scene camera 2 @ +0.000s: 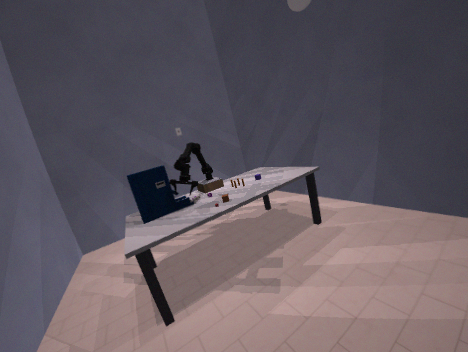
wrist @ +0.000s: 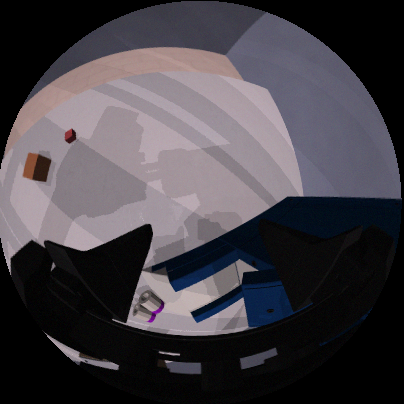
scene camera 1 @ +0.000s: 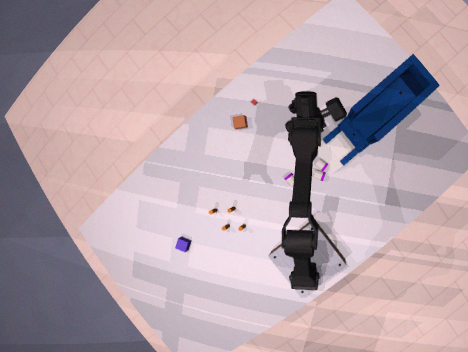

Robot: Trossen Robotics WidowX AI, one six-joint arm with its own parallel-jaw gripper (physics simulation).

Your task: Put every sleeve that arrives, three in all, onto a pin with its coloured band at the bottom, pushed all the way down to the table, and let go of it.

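Three pale sleeves with magenta bands lie on their sides. One sleeve (scene camera 1: pixel 291 181) (scene camera 2: pixel 210 195) is left of the arm in scene camera 1. Two others, one sleeve (scene camera 1: pixel 321 163) (wrist: pixel 151 301) and a second sleeve (scene camera 1: pixel 319 174) (wrist: pixel 144 312), lie close together near the mouth of the blue chute. Several thin orange-brown pins (scene camera 1: pixel 226 227) (scene camera 2: pixel 239 183) stand upright in a group, with no sleeve on them. My gripper (wrist: pixel 205 227) (scene camera 2: pixel 184 193) is open and empty, above the table beside the chute. In the wrist view the two sleeves are near the left finger's lower edge.
The blue chute (scene camera 1: pixel 382 112) (scene camera 2: pixel 145 192) (wrist: pixel 270 302) stands beside the gripper, with two low side rails. An orange-brown block (scene camera 1: pixel 239 122) (scene camera 2: pixel 225 198) (wrist: pixel 36 167), a small red cube (scene camera 1: pixel 254 102) (scene camera 2: pixel 217 205) (wrist: pixel 70 135) and a purple block (scene camera 1: pixel 183 244) (scene camera 2: pixel 258 177) rest on the table.
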